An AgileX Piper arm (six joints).
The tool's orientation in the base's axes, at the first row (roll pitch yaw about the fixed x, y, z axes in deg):
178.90 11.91 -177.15
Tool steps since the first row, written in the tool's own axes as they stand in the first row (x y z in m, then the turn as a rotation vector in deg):
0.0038 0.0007 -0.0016 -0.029 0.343 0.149
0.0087 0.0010 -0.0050 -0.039 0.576 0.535
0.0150 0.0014 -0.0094 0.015 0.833 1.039
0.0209 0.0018 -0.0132 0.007 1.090 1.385
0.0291 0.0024 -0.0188 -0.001 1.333 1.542
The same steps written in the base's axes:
-0.0041 0.0005 0.0008 0.040 0.348 -0.133
-0.0096 0.0004 0.0031 0.117 0.593 -0.505
-0.0167 0.0004 0.0061 0.154 0.862 -1.004
-0.0232 0.0004 0.0086 0.219 1.129 -1.336
-0.0324 0.0004 0.0124 0.246 1.376 -1.483

